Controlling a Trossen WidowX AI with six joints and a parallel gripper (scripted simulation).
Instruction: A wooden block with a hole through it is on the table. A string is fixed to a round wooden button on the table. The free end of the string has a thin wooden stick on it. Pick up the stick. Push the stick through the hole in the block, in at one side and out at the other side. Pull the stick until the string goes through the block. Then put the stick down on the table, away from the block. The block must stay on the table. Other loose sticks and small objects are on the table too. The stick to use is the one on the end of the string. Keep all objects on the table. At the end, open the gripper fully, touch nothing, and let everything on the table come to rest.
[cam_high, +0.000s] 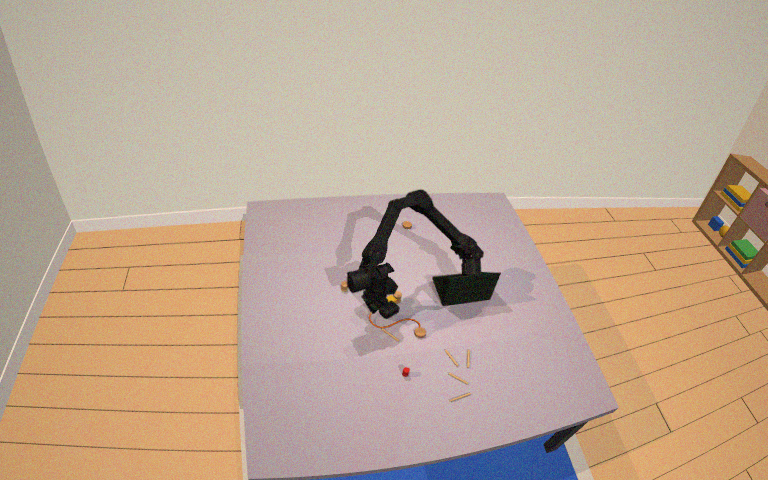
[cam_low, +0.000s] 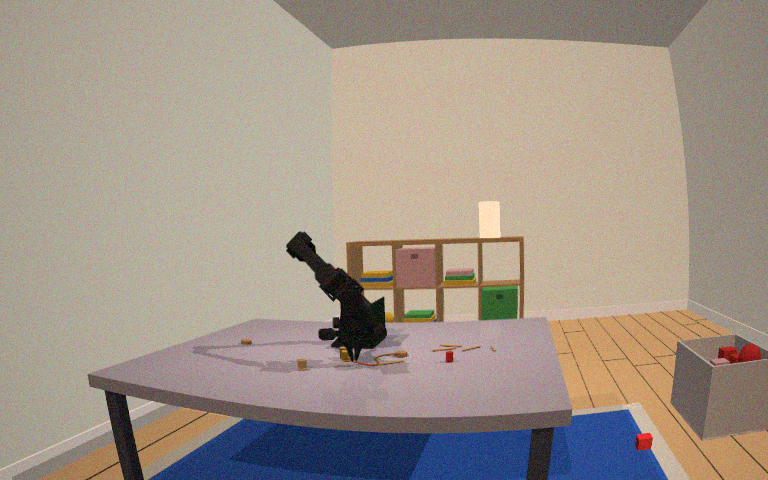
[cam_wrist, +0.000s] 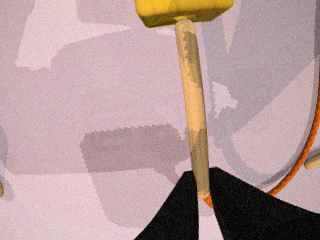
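Right now the yellow block is 7 cm behind my gripper tip and 4 cm to the right of it. The rest, counted from my gripper tip: wooden cylinder (10 cm behind, 5 cm to the right); then red piece (5 cm behind, 27 cm to the left).
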